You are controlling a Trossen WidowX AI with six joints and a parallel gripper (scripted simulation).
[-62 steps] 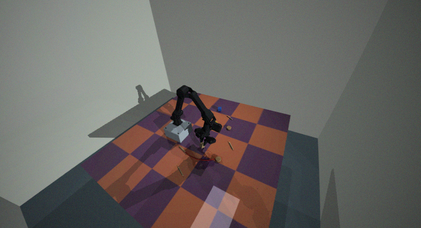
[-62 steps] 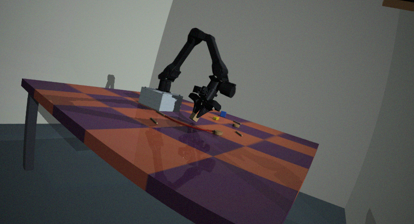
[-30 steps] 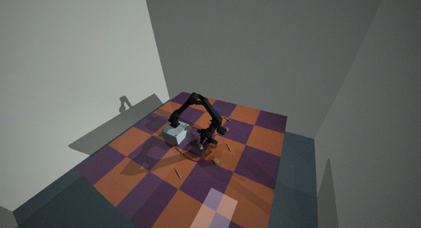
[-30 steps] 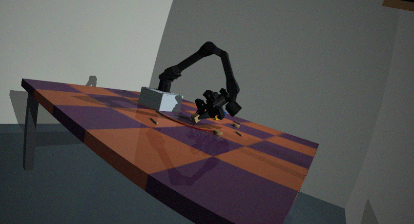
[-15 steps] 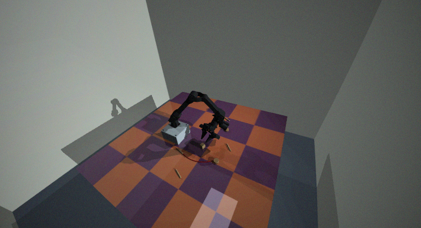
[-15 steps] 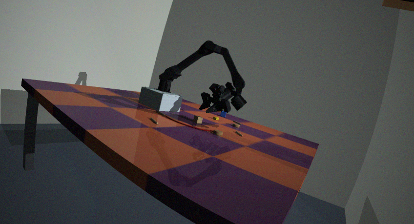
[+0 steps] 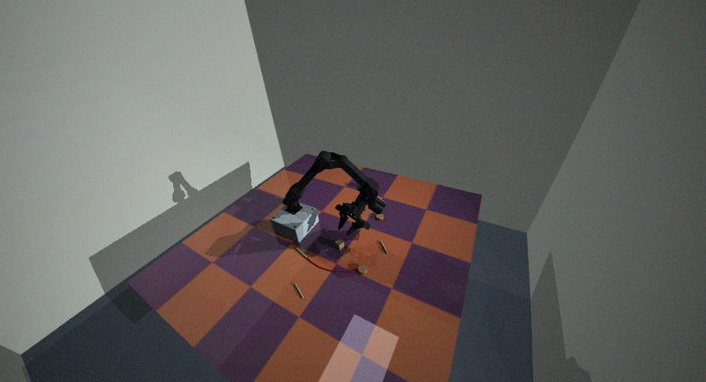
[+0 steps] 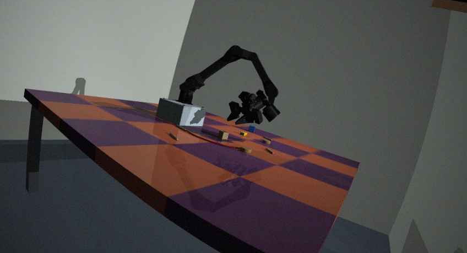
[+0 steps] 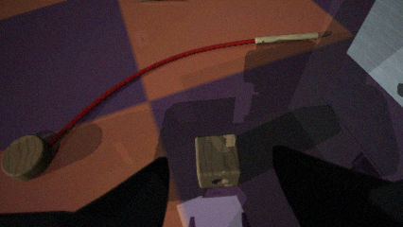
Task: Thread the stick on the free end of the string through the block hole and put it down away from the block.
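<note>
Right now my gripper tip is 60 mm above the wooden block, 20 mm to the left of it and 10 mm past it. The rest, counted from my gripper tip: yellow piece: 240 mm to the left, 70 mm below, 70 mm behind; then thin wooden stick: 150 mm to the right, 120 mm behind, 70 mm below; then blue cube: 440 mm to the left, 140 mm behind, 60 mm below.
</note>
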